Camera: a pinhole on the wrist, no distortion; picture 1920 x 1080 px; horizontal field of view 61.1 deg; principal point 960.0 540.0 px. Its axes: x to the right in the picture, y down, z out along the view. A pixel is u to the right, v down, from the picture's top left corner.
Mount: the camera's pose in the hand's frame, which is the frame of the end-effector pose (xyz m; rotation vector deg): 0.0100 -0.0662 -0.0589 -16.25 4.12 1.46
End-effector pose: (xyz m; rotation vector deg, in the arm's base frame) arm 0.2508 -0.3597 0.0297 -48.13 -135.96 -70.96
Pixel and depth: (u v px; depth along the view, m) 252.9 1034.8 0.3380
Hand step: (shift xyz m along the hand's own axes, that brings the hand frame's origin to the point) -0.1174 0.1251 0.2470
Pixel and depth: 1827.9 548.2 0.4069
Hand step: 0.2538 0.0531 0.3140
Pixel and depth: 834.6 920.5 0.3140
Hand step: 0.0044 0.0920 0.2231
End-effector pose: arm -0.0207 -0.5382 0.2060 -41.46 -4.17 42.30
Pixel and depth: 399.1 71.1 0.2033
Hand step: -0.0442 -0.0665 0.1573
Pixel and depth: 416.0 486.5 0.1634
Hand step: -0.0333 -0.0263 0.1031
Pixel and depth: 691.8 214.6 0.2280
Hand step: -0.0105 -0.0466 0.1749
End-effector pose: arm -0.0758 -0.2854 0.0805 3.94 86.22 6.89
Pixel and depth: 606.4 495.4 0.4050
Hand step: -0.0501 0.0354 0.3385
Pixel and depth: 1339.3 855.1 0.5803
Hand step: 0.1800 0.2065 0.4553
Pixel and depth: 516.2 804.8 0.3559
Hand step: -0.0649 0.0878 0.2730
